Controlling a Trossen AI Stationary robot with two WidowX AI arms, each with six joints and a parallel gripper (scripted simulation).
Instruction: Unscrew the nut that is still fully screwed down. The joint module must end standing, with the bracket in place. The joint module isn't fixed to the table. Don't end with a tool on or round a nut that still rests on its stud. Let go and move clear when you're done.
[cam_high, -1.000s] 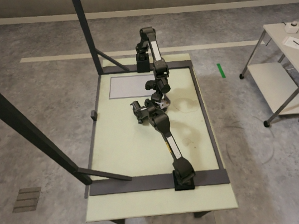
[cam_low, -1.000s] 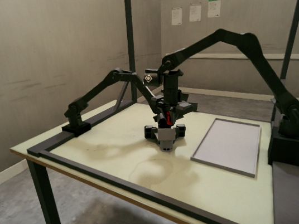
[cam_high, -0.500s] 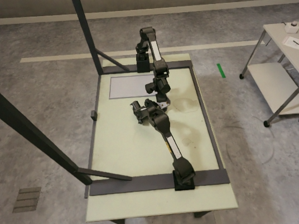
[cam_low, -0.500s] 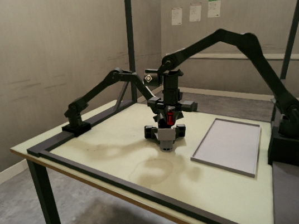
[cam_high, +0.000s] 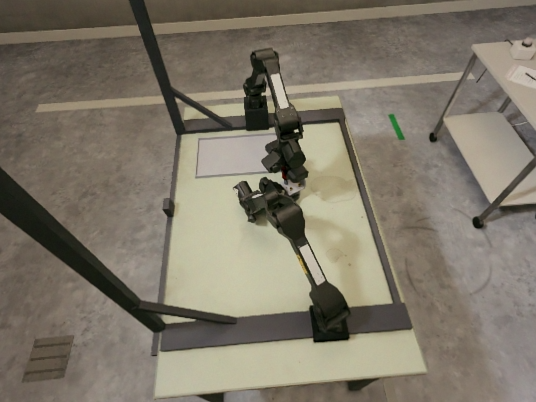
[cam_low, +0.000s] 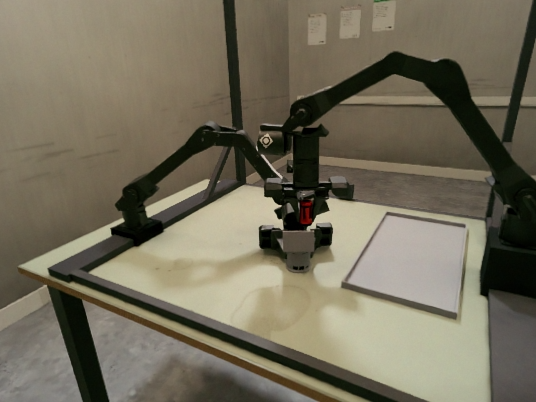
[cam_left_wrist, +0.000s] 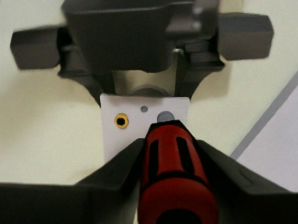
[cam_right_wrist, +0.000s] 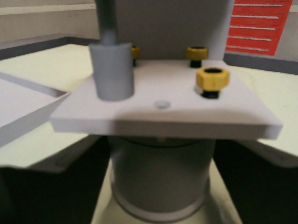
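Note:
Now: the red-handled nut driver 30 mm below my left hand. From my left hand the other things lie so: nut 10 mm ahead, 30 mm to the right, 70 mm below; pale bracket 20 mm ahead, 10 mm to the right, 70 mm below; grey joint module 20 mm ahead, 10 mm to the right, 110 mm below.
Right now my right hand is 20 mm short of the grey joint module and 10 mm to the right of it. Also, from my right hand: nut: 10 mm ahead, 10 mm to the right, 40 mm above; pale bracket: 30 mm ahead, 10 mm to the left, 40 mm above; red-handled nut driver: 20 mm to the left, 80 mm above.

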